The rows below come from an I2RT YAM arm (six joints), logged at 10 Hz.
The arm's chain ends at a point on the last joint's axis. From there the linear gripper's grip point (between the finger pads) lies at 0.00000 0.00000 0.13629 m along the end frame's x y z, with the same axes.
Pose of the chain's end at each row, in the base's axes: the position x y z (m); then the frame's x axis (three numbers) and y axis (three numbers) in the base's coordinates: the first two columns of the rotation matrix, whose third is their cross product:
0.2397 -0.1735 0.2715 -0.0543 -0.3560 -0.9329 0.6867 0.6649 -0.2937
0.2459 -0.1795 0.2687 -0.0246 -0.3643 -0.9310 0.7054 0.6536 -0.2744
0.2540 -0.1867 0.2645 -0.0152 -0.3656 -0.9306 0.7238 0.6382 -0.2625
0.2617 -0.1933 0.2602 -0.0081 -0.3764 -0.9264 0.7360 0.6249 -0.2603
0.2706 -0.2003 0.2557 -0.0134 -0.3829 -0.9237 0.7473 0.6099 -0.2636
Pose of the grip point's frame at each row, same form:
0.3385 -0.2630 0.2999 -0.0543 -0.3560 -0.9329 0.6867 0.6649 -0.2937
0.3425 -0.2699 0.3015 -0.0246 -0.3643 -0.9310 0.7054 0.6536 -0.2744
0.3480 -0.2790 0.2992 -0.0152 -0.3656 -0.9306 0.7238 0.6382 -0.2625
0.3540 -0.2865 0.2973 -0.0081 -0.3764 -0.9264 0.7360 0.6249 -0.2603
0.3611 -0.2949 0.2936 -0.0134 -0.3829 -0.9237 0.7473 0.6099 -0.2636

